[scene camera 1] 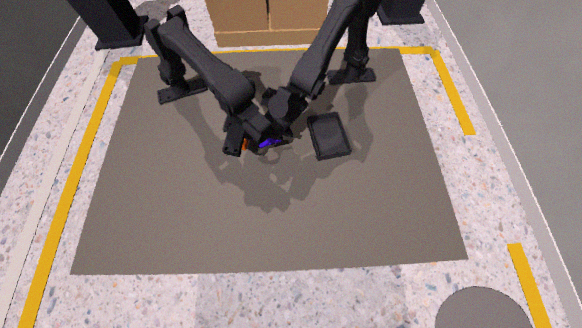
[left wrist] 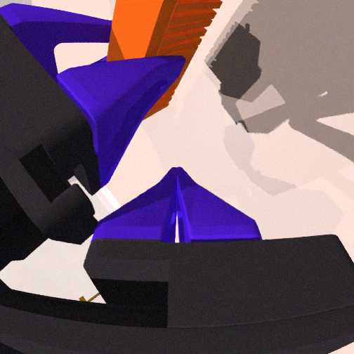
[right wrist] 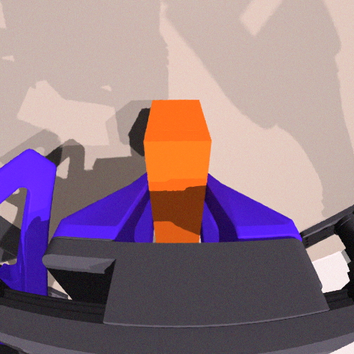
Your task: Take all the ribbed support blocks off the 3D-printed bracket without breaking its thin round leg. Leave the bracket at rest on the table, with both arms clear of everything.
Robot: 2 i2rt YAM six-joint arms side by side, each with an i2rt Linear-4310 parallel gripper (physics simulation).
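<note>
The orange bracket (scene camera 1: 244,144) (left wrist: 136,31) (right wrist: 177,159) is held above the mat in my right gripper (right wrist: 176,176), which is shut on it. A darker ribbed side, the ribbed support (left wrist: 186,31), shows along one edge of the bracket in the left wrist view. I cannot tell how many blocks are on it, and the thin round leg does not show. My left gripper (scene camera 1: 270,142) (left wrist: 176,175) is shut and empty, its tips close beside the right gripper and apart from the bracket. In the right wrist view one of its purple fingers shows at the left edge.
A dark shallow tray (scene camera 1: 334,155) lies on the brown-grey mat (scene camera 1: 270,240), right of the grippers in scene camera 1. Both arms come close together over the mat. Cardboard boxes (scene camera 1: 297,15) stand behind. Yellow tape (scene camera 1: 64,200) runs outside the mat. Shadows cover much of the mat's middle.
</note>
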